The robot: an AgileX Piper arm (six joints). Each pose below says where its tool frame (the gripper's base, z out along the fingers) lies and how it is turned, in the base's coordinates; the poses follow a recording.
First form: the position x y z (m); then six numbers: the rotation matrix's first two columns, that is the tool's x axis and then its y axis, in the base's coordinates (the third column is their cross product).
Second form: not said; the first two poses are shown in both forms.
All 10 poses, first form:
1: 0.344 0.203 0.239 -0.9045 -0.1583 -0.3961 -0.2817 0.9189 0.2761
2: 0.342 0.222 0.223 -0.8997 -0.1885 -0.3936 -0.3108 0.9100 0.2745
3: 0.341 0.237 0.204 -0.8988 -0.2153 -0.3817 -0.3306 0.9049 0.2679
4: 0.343 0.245 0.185 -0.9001 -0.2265 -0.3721 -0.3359 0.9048 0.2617
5: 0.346 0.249 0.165 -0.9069 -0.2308 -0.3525 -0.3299 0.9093 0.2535
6: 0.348 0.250 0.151 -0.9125 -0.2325 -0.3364 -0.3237 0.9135 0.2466
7: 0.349 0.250 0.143 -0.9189 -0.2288 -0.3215 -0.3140 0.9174 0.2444
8: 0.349 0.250 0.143 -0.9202 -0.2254 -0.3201 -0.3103 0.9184 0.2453
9: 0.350 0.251 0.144 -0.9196 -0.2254 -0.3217 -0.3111 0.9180 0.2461
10: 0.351 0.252 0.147 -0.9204 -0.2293 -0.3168 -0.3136 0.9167 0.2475
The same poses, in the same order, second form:
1: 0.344 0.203 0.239 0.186 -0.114 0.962 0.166
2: 0.342 0.222 0.223 0.182 -0.130 0.960 0.168
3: 0.341 0.237 0.204 0.174 -0.142 0.960 0.165
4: 0.343 0.245 0.185 0.169 -0.146 0.961 0.162
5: 0.346 0.249 0.165 0.159 -0.145 0.964 0.156
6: 0.348 0.250 0.151 0.152 -0.144 0.966 0.150
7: 0.349 0.250 0.143 0.145 -0.140 0.968 0.147
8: 0.349 0.250 0.143 0.144 -0.138 0.969 0.147
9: 0.350 0.251 0.144 0.145 -0.138 0.968 0.148
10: 0.351 0.252 0.147 0.142 -0.140 0.969 0.148
